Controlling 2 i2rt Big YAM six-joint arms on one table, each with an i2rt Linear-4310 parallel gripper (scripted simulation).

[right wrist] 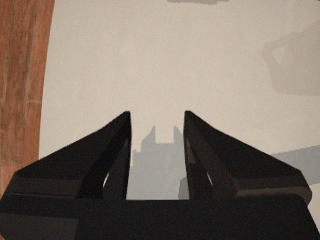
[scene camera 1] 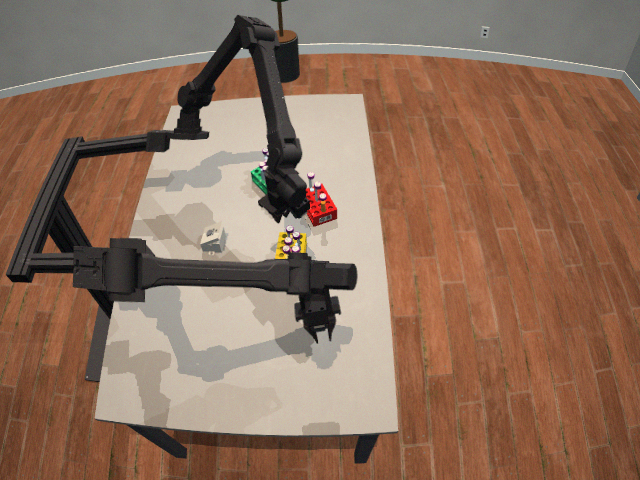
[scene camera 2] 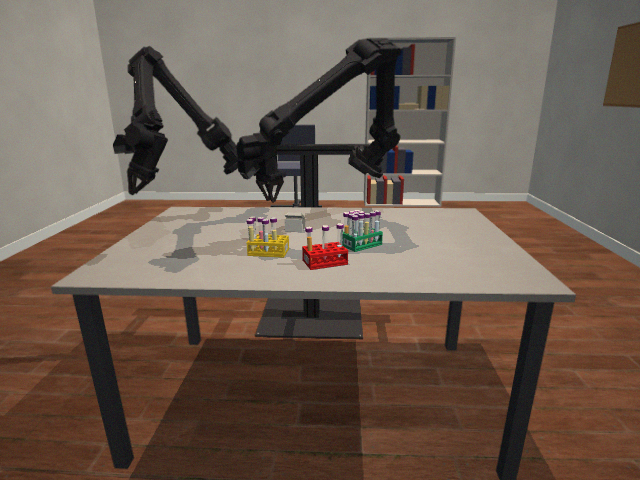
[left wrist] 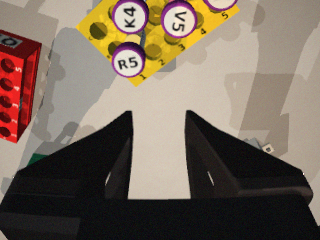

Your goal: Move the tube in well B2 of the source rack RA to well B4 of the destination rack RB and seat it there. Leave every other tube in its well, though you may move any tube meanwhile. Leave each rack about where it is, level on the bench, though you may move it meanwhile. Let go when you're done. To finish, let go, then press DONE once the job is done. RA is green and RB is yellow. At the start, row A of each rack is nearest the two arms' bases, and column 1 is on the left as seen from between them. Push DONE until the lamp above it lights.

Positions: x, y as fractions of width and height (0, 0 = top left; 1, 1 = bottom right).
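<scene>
There is a red rack (scene camera 2: 0.52, 0.54) that I can see, though in the right wrist view the rack is out of frame. I also see my own right gripper (right wrist: 0.49, 0.51) and my left gripper (left wrist: 0.50, 0.50).
</scene>
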